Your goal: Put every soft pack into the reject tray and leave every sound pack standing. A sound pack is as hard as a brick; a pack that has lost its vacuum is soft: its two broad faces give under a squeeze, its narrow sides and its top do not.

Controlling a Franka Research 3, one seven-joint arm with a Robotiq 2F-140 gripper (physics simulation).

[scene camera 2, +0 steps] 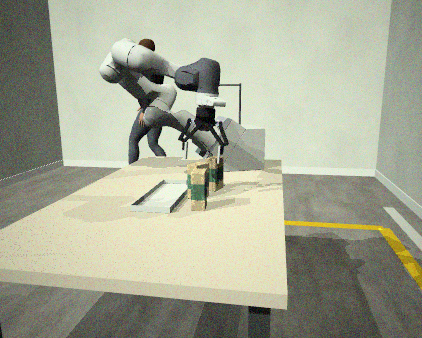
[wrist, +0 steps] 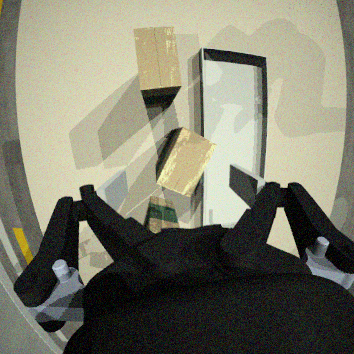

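My gripper, in the pictures, wrist view included. Reject tray there too.
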